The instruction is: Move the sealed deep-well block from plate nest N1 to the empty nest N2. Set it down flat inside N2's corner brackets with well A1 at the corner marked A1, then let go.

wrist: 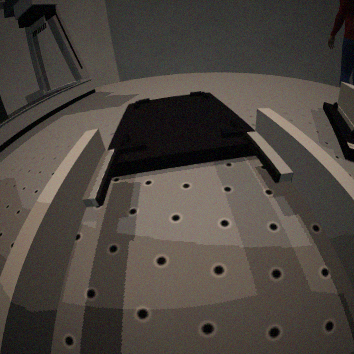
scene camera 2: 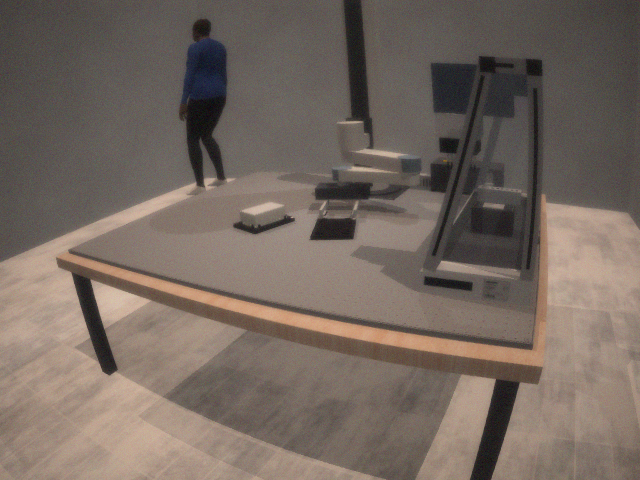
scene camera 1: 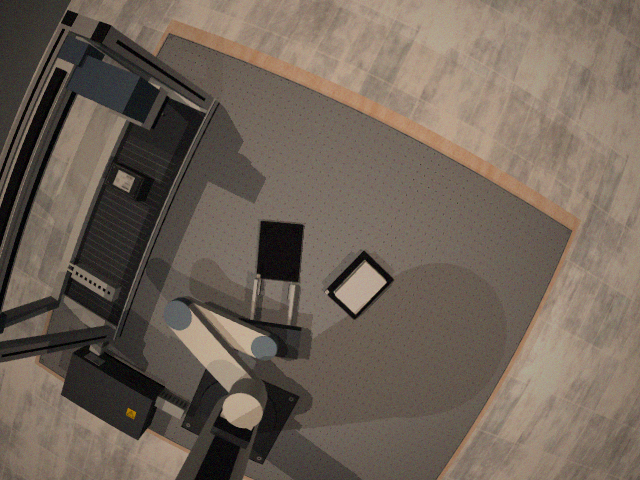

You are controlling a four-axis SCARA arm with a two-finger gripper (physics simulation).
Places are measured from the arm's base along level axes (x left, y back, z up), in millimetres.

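Where they show: gripper, fingertip midpoint: (wrist: 179,129) (scene camera 2: 337,213) (scene camera 1: 275,281); arm's base, origin of the base link: (scene camera 2: 371,191).
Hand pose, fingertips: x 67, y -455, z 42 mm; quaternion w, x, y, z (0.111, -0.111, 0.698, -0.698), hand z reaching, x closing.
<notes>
Things, the pixels of their top centre, and the offset from my fingertips. "spot": a spot on its surface instead.
- sealed deep-well block, middle of its top: (scene camera 1: 360,288) (scene camera 2: 262,208) dz +25, dx -220, dy -90 mm
- black nest, middle of its top: (wrist: 173,107) (scene camera 1: 279,251) (scene camera 2: 334,224) dz -11, dx +26, dy -80 mm
- small dark box, surface spot: (scene camera 1: 126,180) spot: dz +91, dx +500, dy -81 mm
- dark control box, surface spot: (scene camera 1: 111,392) spot: dz +86, dx +315, dy +541 mm
The sealed deep-well block (scene camera 1: 360,287) (scene camera 2: 262,213), white and boxy, sits flat in a black nest (scene camera 1: 378,269) (scene camera 2: 276,225). A small pale mark shows at this nest's left corner in scene camera 1; its lettering is unreadable. The other black nest (scene camera 1: 280,251) (scene camera 2: 333,229) (wrist: 180,125) is empty, with low corner brackets. No N1 or N2 label is legible. My gripper (scene camera 1: 276,280) (scene camera 2: 338,217) (wrist: 179,129) is open and empty. Its two pale fingers stand wide apart at the near edge of the empty nest, away from the block. Fingertip height is hard to judge.
A tall framed enclosure (scene camera 1: 168,206) (scene camera 2: 535,155) stands on the table at one side, with a small dark box (scene camera 1: 126,180) inside. A dark control box (scene camera 1: 111,392) is near the arm's base plate (scene camera 1: 279,400). A person in blue (scene camera 2: 206,67) stands beyond the table.
</notes>
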